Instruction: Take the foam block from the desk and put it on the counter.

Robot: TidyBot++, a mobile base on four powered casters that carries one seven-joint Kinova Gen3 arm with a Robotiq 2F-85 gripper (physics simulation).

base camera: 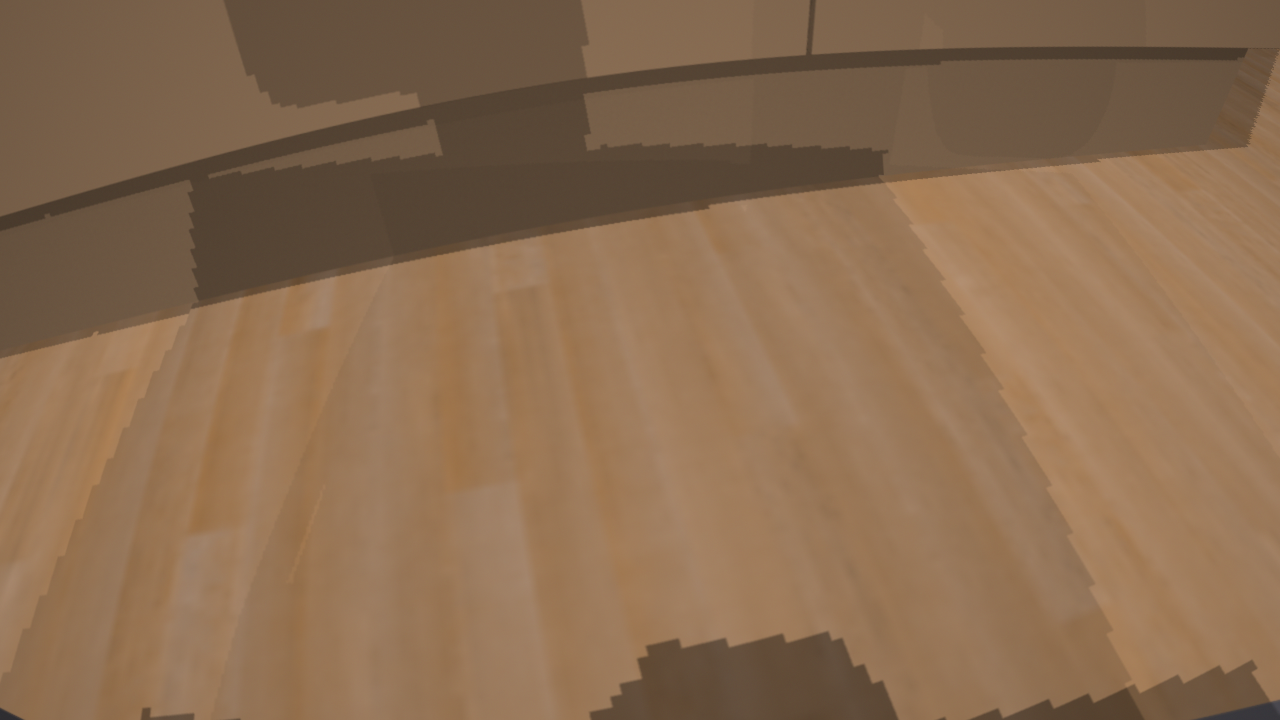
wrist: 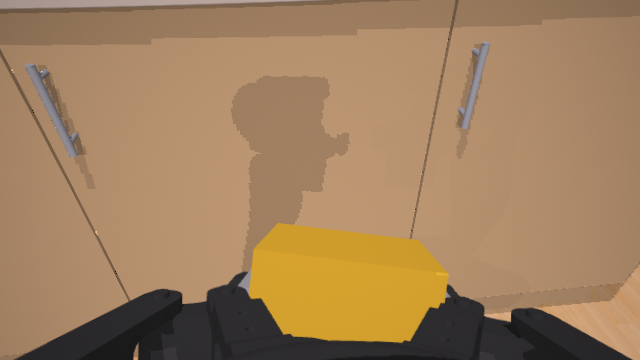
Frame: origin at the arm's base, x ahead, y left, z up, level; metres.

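Seen in the pictures: gripper, fingertip midpoint: point(wrist: 340, 287).
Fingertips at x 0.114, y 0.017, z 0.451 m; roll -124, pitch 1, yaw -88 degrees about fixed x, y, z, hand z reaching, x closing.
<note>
Offsets run from my fingertips to a thing's top centre. "pt": to the spot under its first point. Level surfaces: height alone.
The yellow foam block @(dy +0.001, dx -0.030, dz +0.047 m) point(wrist: 347, 295) is at the bottom middle of the wrist view, held between the two black fingers. My gripper point(wrist: 340, 287) is shut on it, one finger at each side. The block is in front of the wooden cabinet doors below the counter. A thin strip of the counter point(wrist: 150, 3) shows along the top left edge of the wrist view; its top surface is hardly visible. The desk does not show in either view.
The cabinet front point(wrist: 370, 200) point(base camera: 671, 35) has two grey bar handles point(wrist: 52, 111) point(wrist: 475, 86) in the wrist view and stands close ahead. In the base camera view its recessed base @(pt dy -0.073, dx +0.527, dz -0.760 m) point(base camera: 716, 107) meets the wooden floor @(dz -0.848 m) point(base camera: 626, 402). Shadows fall on the doors and floor.
</note>
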